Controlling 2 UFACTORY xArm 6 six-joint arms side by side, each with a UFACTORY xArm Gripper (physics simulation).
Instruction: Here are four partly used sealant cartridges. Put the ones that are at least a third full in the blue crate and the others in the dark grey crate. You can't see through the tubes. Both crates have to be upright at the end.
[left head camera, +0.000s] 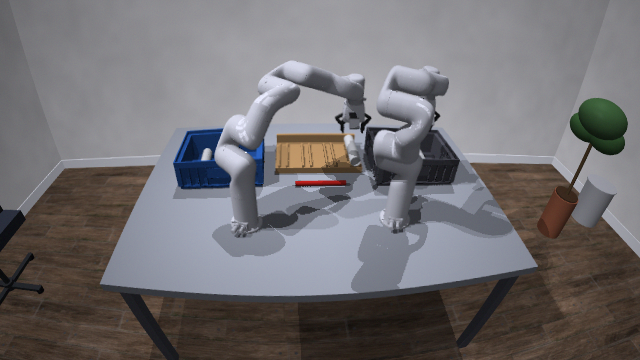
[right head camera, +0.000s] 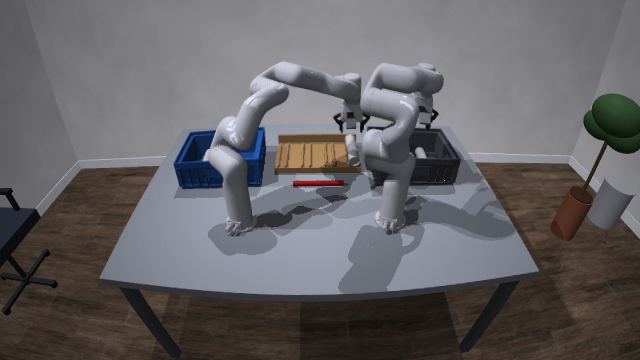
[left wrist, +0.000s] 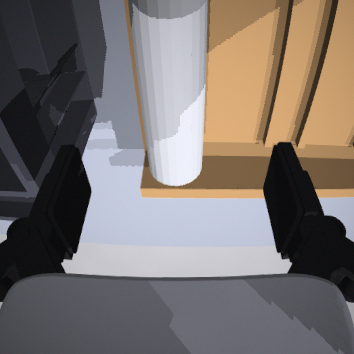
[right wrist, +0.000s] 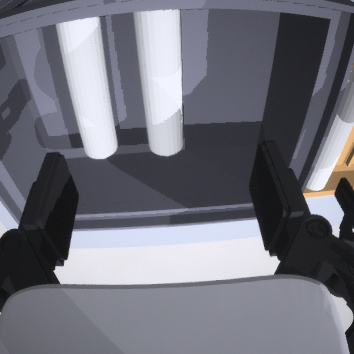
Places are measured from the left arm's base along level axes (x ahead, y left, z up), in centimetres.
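Pixels of known places: left gripper, fingertip midpoint: (left head camera: 352, 131) (right head camera: 351, 131) (left wrist: 175, 165); right gripper, fingertip midpoint: (right head camera: 417, 128) (right wrist: 160, 168); left arm's base, origin of the base link: (left head camera: 246, 222) (right head camera: 241, 222); right arm's base, origin of the base link: (left head camera: 394, 219) (right head camera: 390, 219).
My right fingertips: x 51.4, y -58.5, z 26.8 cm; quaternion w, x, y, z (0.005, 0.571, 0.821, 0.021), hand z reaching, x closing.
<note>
Ahead of a thing's pixels: the offset from my right fingertips to its top centre.
One white cartridge @[dx +7.5, dy +30.5, dz -18.2 cm] (left head camera: 352, 150) (right head camera: 352, 150) (left wrist: 172, 100) lies along the right end of the wooden tray. Two white cartridges @[dx +11.4, dy -5.3, dz -20.1 cm] (right wrist: 92, 95) @[dx +8.5, dy +3.3, dz -20.1 cm] (right wrist: 162, 90) lie side by side in the dark grey crate @[dx +9.9, dy +1.4, dz -12.1 cm] (left head camera: 440, 172) (right head camera: 442, 172) (right wrist: 175, 215). A white cartridge @[dx -25.3, dy +93.8, dz -20.1 cm] (left head camera: 206, 154) lies in the blue crate @[dx -22.0, dy +85.5, dz -12.1 cm] (left head camera: 192, 175) (right head camera: 192, 175), partly hidden by the left arm. Both crates stand upright. My left gripper (left head camera: 353, 129) (right head camera: 352, 129) (left wrist: 175, 165) is open and empty above the tray's right end, by its cartridge. My right gripper (right wrist: 160, 168) is open and empty above the dark grey crate.
The grooved wooden tray (left head camera: 295, 155) (right head camera: 295, 155) (left wrist: 240, 192) stands between the crates. A red bar @[dx -18.1, dy +38.4, dz -24.6 cm] (left head camera: 320, 183) (right head camera: 318, 183) lies in front of it. The two grippers are close together; part of the left gripper shows at the right edge of the right wrist view.
</note>
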